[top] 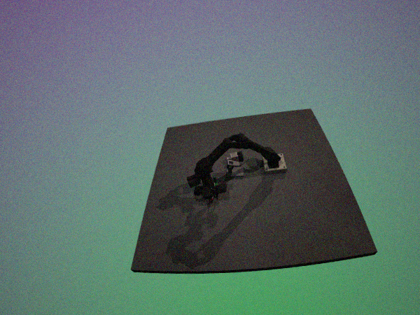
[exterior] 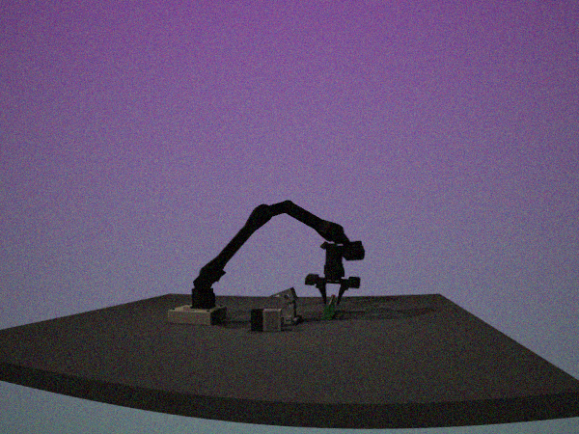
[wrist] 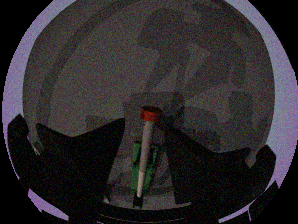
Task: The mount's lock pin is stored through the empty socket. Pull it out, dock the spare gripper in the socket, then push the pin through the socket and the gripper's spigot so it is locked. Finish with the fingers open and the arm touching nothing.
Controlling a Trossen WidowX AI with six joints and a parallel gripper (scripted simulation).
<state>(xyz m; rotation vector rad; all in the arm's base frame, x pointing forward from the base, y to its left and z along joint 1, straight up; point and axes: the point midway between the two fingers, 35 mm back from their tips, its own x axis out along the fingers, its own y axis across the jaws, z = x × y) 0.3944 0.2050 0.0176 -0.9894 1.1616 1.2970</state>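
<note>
The green cradle lies 100 mm to the right of my gripper tip. From my gripper tip the other things lie so: mount 220 mm to the right, 130 mm behind, 30 mm above; then spare gripper 330 mm to the right, 140 mm behind.
</note>
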